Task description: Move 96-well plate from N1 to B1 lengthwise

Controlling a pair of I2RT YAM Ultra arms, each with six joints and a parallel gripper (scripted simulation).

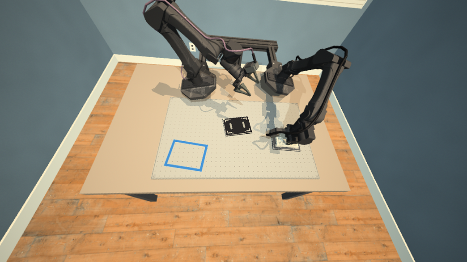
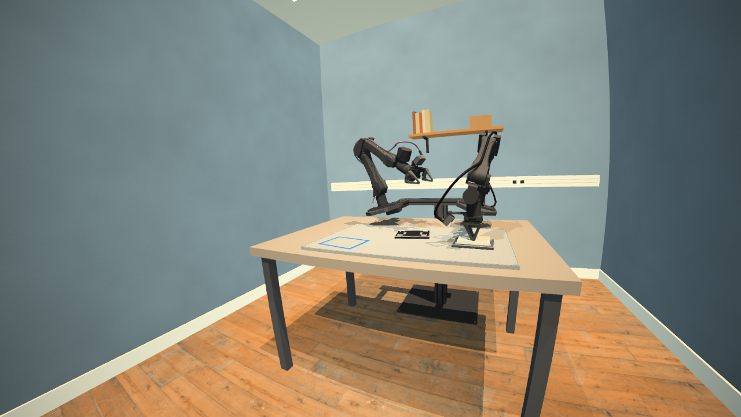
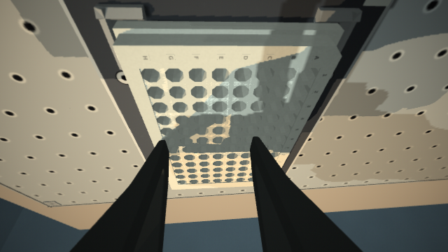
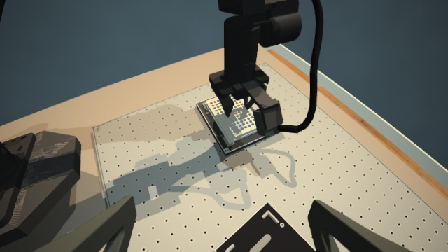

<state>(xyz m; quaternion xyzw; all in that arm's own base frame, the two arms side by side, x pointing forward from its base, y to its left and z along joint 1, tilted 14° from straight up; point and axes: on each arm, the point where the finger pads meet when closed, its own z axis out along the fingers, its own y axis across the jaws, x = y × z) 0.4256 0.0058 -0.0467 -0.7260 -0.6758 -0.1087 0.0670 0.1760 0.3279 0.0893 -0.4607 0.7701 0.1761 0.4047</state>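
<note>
The 96-well plate lies 1 cm below my left hand and 1 cm behind it. From my left hand the other things lie so: black plate nest (27 cm to the right, 14 cm behind, 3 cm below).
</note>
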